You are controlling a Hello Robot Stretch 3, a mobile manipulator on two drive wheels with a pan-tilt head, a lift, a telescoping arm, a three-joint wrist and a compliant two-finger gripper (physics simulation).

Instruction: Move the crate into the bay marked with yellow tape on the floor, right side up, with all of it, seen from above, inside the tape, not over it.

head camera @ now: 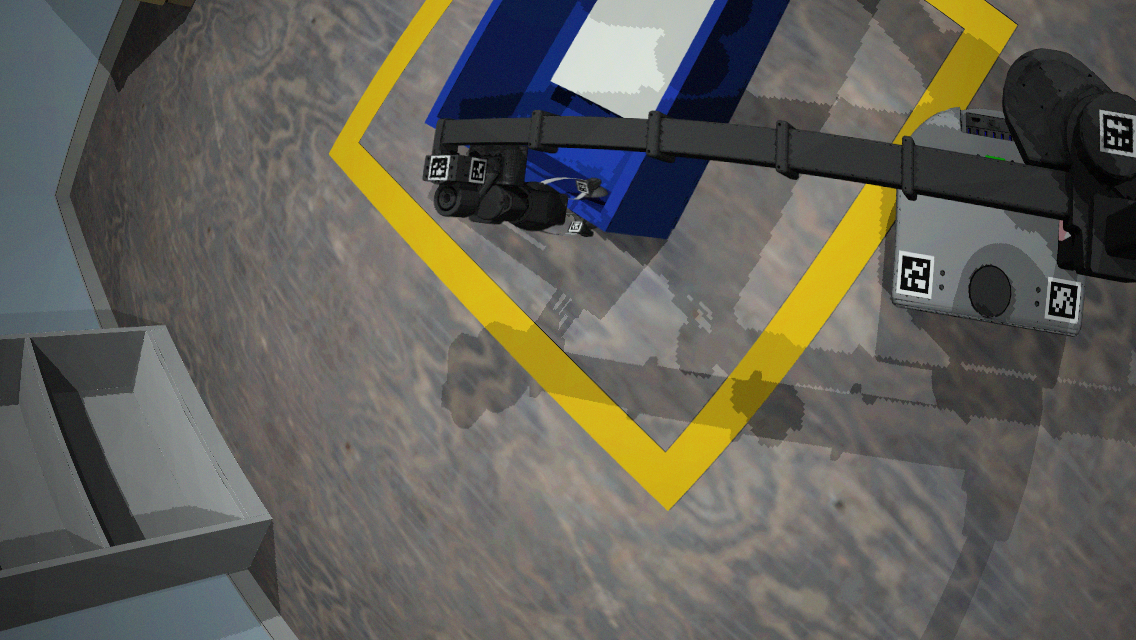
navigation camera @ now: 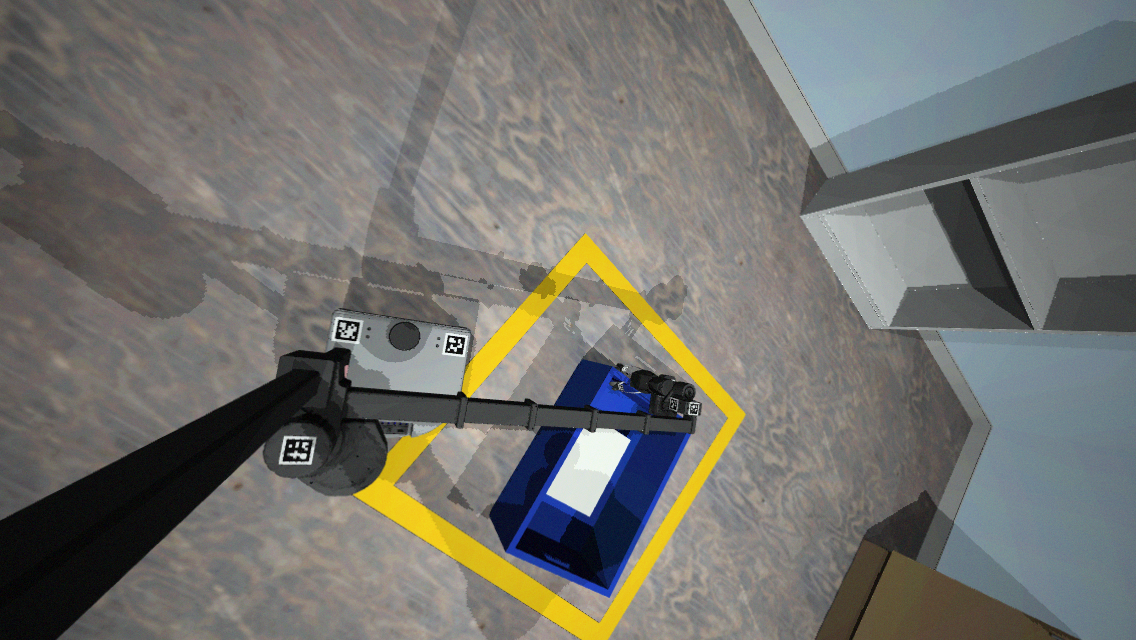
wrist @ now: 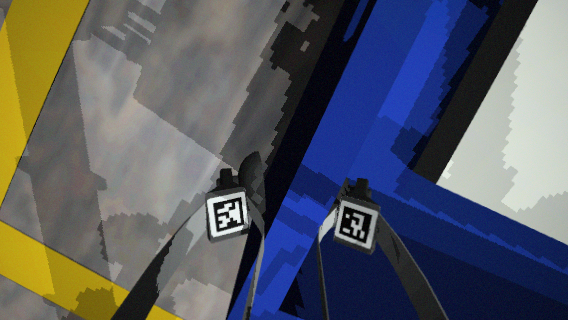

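Seen in the pictures: gripper, fingertip midpoint: (head camera: 596, 207); robot's base, link origin: (head camera: 987, 288) (navigation camera: 403, 334).
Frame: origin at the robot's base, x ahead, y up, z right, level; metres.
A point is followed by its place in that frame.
The blue crate (head camera: 667, 202) {z 0.574, x -0.056, y 0.075 m} (navigation camera: 524, 492) {z 0.408, x -0.416, y 0.141 m} (wrist: 350, 100) {z 0.704, x -0.054, y 0.220 m} is right side up, with a white panel (head camera: 620, 59) {z 0.679, x -0.306, y 0.072 m} (navigation camera: 588, 469) {z 0.657, x -0.371, y 0.072 m} (wrist: 540, 100) {z 0.703, x -0.268, y 0.071 m} in it. The yellow tape (head camera: 445, 252) {z 1.055, x 0.065, y 0.001 m} (navigation camera: 659, 329) {z 0.925, x 0.160, y 0.001 m} (wrist: 40, 60) {z 0.755, x 0.251, y 0.001 m} surrounds it in the navigation view, where the crate's outline shows inside the tape. Its upper part is cut off in the head view. My gripper (head camera: 580, 206) {z 0.654, x -0.035, y 0.154 m} (navigation camera: 619, 377) {z 0.654, x -0.035, y 0.154 m} (wrist: 294, 179) {z 0.654, x -0.035, y 0.154 m} is shut on the crate's end wall, one finger outside and one inside. The arm hides part of the crate. Whether its bottom touches the floor cannot be told.
My base (head camera: 938, 230) {z 0.096, x -0.070, y 0.159 m} (navigation camera: 413, 369) {z 0.036, x -0.080, y 0.160 m} stands over one side of the tape. A grey open shelf unit (head camera: 158, 564) {z 1.720, x 0.928, y 0.416 m} (navigation camera: 953, 162) {z 1.713, x 0.918, y 0.530 m} stands by the pale blue wall (head camera: 39, 198) {z 3.578, x -0.046, y 0.184 m} (navigation camera: 1033, 413) {z 3.413, x 0.063, y 0.304 m}. A brown box (navigation camera: 946, 596) {z 2.380, x -0.801, y 0.380 m} is at the lower right of the navigation view.
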